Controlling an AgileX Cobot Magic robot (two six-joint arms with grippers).
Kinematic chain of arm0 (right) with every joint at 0, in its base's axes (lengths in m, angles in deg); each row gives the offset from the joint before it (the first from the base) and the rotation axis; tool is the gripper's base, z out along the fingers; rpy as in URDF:
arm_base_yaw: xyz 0 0 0.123 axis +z
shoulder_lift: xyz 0 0 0 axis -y
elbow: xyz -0.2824 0 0.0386 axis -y
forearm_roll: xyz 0.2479 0 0.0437 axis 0.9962 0 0.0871
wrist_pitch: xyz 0 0 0 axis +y
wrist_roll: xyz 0.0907 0 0.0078 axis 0.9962 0 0.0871
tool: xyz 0 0 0 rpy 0 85 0
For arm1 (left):
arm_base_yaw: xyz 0 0 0.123 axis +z
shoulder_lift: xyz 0 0 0 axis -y
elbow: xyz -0.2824 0 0.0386 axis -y
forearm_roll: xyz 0.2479 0 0.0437 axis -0.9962 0 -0.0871
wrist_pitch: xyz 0 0 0 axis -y
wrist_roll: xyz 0.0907 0 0.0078 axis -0.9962 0 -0.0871
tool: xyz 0 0 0 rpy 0 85 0
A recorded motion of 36 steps. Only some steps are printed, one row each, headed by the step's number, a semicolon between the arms.
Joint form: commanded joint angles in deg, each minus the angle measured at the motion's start. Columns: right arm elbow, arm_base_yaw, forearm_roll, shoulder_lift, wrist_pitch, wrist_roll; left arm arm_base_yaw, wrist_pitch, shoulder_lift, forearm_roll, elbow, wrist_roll.
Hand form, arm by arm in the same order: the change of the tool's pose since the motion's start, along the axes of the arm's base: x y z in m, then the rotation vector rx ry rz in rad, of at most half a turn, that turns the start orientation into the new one. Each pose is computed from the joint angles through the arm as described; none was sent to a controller.
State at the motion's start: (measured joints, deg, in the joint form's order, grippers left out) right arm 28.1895 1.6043 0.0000 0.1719 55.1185 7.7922; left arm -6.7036 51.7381 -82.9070 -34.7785 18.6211 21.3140
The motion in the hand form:
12: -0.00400 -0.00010 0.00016 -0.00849 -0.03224 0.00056; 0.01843 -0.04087 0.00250 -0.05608 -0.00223 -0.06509
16: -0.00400 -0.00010 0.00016 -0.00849 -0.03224 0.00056; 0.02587 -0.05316 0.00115 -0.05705 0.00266 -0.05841
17: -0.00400 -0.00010 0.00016 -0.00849 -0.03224 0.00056; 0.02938 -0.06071 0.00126 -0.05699 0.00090 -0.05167
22: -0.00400 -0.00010 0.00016 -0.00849 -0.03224 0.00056; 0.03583 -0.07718 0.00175 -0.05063 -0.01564 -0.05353
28: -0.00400 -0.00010 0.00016 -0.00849 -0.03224 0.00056; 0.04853 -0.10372 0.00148 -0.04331 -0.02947 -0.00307
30: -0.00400 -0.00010 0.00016 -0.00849 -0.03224 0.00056; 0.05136 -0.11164 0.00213 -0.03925 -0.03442 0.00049
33: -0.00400 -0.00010 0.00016 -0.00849 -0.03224 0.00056; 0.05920 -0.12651 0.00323 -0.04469 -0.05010 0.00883
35: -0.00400 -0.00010 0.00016 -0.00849 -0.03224 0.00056; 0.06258 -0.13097 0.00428 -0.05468 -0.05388 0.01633
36: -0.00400 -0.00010 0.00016 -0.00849 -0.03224 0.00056; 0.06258 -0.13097 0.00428 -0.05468 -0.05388 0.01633
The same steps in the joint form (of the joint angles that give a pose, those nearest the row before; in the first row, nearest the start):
12: -0.06 -0.17 0.00 1.55 -0.34 -0.57; -10.43 -0.06 -5.50 8.02 5.90 -1.09
16: -0.06 -0.17 0.00 1.55 -0.34 -0.57; -13.46 -1.09 -7.62 12.09 8.14 -2.81
17: -0.06 -0.17 0.00 1.55 -0.34 -0.57; -15.36 -1.72 -8.60 14.90 9.40 -4.18
22: -0.06 -0.17 0.00 1.55 -0.34 -0.57; -18.91 -2.29 -10.71 19.48 12.09 -7.28
28: -0.06 -0.17 0.00 1.55 -0.34 -0.57; -24.64 -4.01 -14.55 30.82 17.25 -13.98
30: -0.06 -0.17 0.00 1.55 -0.34 -0.57; -26.01 -4.58 -15.47 33.00 18.79 -15.53
33: -0.06 -0.17 0.00 1.55 -0.34 -0.57; -28.08 -4.76 -17.76 36.50 22.17 -17.76
35: -0.06 -0.17 0.00 1.55 -0.34 -0.57; -28.59 -4.76 -18.51 37.70 23.44 -18.11
36: -0.06 -0.17 0.00 1.55 -0.34 -0.57; -28.59 -4.76 -18.51 37.70 23.44 -18.11

